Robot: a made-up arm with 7 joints.
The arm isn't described. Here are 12 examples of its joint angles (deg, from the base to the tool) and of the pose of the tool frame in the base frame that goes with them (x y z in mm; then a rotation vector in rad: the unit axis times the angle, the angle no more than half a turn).
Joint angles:
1: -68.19 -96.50 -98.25 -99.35 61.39 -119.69 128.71
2: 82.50 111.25 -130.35 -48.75 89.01 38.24 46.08
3: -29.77 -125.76 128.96 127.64 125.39 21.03 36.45
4: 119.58 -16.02 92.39 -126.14 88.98 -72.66 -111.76
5: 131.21 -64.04 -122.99 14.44 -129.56 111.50 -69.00
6: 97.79 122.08 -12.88 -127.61 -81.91 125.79 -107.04
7: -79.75 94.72 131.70 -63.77 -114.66 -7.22 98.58
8: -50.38 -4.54 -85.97 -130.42 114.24 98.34 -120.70
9: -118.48 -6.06 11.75 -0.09 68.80 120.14 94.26
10: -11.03 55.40 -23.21 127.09 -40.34 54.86 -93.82
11: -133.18 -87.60 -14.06 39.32 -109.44 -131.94 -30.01
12: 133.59 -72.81 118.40 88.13 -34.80 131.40 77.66
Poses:
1: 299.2 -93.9 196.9 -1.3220 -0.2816 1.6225
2: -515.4 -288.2 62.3 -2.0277 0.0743 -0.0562
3: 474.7 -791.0 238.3 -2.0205 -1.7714 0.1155
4: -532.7 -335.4 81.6 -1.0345 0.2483 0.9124
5: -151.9 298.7 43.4 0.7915 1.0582 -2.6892
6: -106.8 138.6 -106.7 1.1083 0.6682 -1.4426
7: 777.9 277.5 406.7 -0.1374 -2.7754 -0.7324
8: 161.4 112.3 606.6 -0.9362 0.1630 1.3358
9: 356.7 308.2 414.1 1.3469 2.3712 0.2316
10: 199.0 -606.4 278.5 0.4440 2.8610 0.5993
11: 225.5 43.5 -253.2 -0.7271 -2.8537 0.7486
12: 271.2 394.9 193.8 0.3495 0.0916 -0.1191
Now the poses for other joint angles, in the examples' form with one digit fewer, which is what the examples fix.
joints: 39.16 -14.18 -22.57 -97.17 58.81 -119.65 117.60
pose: -201 104 102 2.068 0.792 1.863
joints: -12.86 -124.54 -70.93 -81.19 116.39 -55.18 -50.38
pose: 575 341 164 0.252 -2.667 -1.159
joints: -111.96 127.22 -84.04 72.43 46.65 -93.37 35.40
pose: -229 27 -78 -0.990 -1.203 -0.854
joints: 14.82 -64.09 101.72 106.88 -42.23 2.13 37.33
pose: -97 -841 67 0.603 0.654 2.051
